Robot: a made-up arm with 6 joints. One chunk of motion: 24 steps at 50 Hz.
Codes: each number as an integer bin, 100 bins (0 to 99) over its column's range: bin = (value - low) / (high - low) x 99, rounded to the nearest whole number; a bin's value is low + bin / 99 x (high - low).
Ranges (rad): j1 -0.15..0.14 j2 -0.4..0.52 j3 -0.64..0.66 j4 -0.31..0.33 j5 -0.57..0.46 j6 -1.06..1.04
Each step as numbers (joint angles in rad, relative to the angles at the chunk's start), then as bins.
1 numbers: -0.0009 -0.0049 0.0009 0.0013 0.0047 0.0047
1 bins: 51 43 49 48 55 50
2 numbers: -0.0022 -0.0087 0.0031 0.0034 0.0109 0.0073
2 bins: 50 42 49 48 56 50
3 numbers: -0.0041 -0.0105 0.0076 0.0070 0.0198 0.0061
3 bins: 50 42 49 49 57 50
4 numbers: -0.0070 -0.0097 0.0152 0.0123 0.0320 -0.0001
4 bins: 49 42 50 50 58 50
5 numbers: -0.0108 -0.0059 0.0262 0.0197 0.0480 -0.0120
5 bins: 48 42 51 51 59 49
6 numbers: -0.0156 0.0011 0.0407 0.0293 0.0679 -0.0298
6 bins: 46 43 52 52 61 49
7 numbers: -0.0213 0.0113 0.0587 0.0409 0.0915 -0.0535
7 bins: 44 44 53 54 64 47
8 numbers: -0.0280 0.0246 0.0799 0.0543 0.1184 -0.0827
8 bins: 42 46 55 56 66 46
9 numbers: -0.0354 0.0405 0.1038 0.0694 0.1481 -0.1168
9 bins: 39 47 57 59 69 44
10 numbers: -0.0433 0.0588 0.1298 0.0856 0.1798 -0.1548
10 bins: 36 49 59 61 72 43
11 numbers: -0.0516 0.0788 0.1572 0.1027 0.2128 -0.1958
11 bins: 34 52 61 64 75 41
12 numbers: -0.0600 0.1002 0.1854 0.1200 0.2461 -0.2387
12 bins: 31 54 63 67 78 39
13 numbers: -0.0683 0.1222 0.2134 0.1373 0.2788 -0.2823
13 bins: 28 56 65 69 82 37
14 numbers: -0.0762 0.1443 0.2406 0.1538 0.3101 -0.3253
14 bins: 25 59 67 72 85 35
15 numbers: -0.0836 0.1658 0.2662 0.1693 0.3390 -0.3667
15 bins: 23 61 69 74 87 33
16 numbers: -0.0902 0.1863 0.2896 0.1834 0.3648 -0.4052
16 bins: 20 63 71 76 90 31
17 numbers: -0.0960 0.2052 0.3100 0.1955 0.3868 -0.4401
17 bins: 18 65 72 78 92 29
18 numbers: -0.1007 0.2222 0.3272 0.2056 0.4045 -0.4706
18 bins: 17 67 74 80 94 28
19 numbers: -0.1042 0.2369 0.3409 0.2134 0.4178 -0.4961
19 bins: 16 69 75 81 95 27
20 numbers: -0.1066 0.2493 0.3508 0.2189 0.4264 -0.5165
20 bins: 15 70 75 82 96 26
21 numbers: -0.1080 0.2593 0.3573 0.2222 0.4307 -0.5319
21 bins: 14 71 76 82 96 25
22 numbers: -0.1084 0.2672 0.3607 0.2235 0.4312 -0.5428
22 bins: 14 72 76 83 96 24
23 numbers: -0.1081 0.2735 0.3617 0.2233 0.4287 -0.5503
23 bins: 14 72 76 82 96 24
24 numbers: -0.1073 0.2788 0.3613 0.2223 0.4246 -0.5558
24 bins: 15 73 76 82 96 24
